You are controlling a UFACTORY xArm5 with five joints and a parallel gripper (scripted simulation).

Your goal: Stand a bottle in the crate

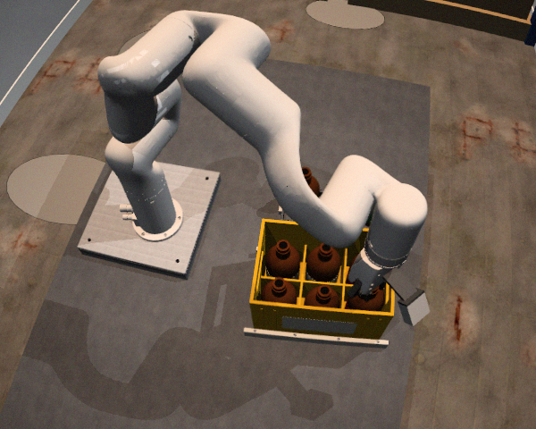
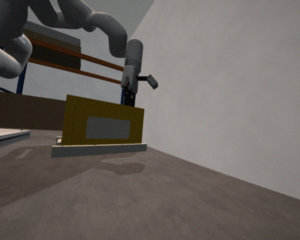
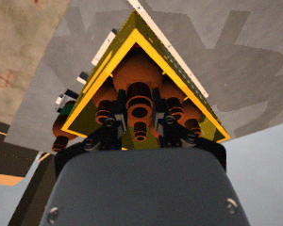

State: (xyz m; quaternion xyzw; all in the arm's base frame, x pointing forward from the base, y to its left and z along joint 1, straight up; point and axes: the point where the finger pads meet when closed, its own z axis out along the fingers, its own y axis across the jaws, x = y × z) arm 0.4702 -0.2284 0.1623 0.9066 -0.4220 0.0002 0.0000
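Now: the yellow crate 11 cm below my hand, 8 cm behind it and 5 cm to the left of it. Also, from my hand: tray: 28 cm to the left, 18 cm below, 4 cm behind.
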